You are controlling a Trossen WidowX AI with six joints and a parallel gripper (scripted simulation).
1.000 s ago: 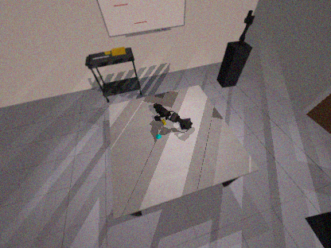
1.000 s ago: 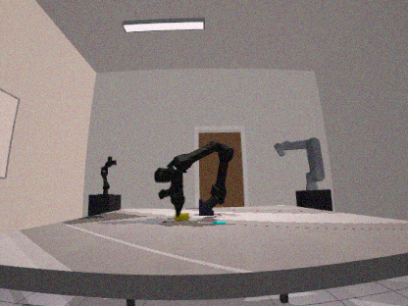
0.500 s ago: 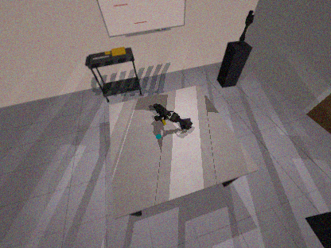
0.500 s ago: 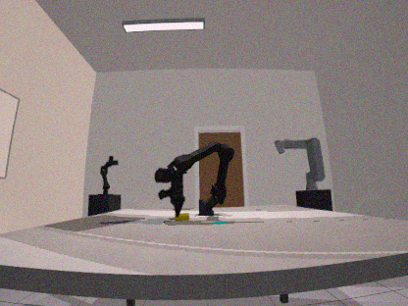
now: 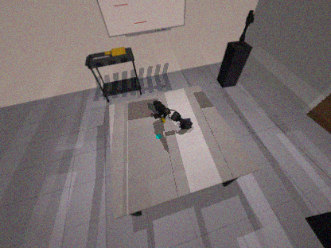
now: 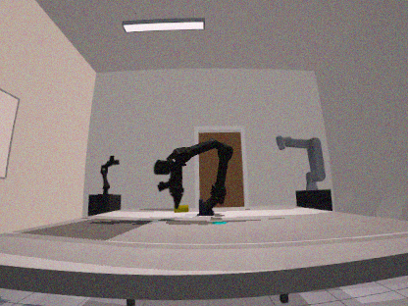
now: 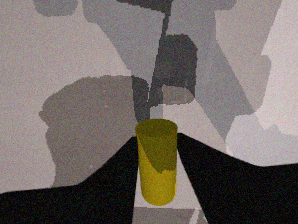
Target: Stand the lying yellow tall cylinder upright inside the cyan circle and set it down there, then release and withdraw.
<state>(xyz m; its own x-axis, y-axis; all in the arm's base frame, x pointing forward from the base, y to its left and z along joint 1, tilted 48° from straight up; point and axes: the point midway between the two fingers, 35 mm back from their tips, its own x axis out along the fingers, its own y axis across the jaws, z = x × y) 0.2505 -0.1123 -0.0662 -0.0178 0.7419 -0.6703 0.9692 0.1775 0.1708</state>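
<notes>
The cyan circle is 20 cm to the left of my gripper tip, 8 cm ahead of it and 5 cm below it. Also, from my gripper tip: yellow tall cylinder (2 cm to the left, 1 cm behind).
</notes>
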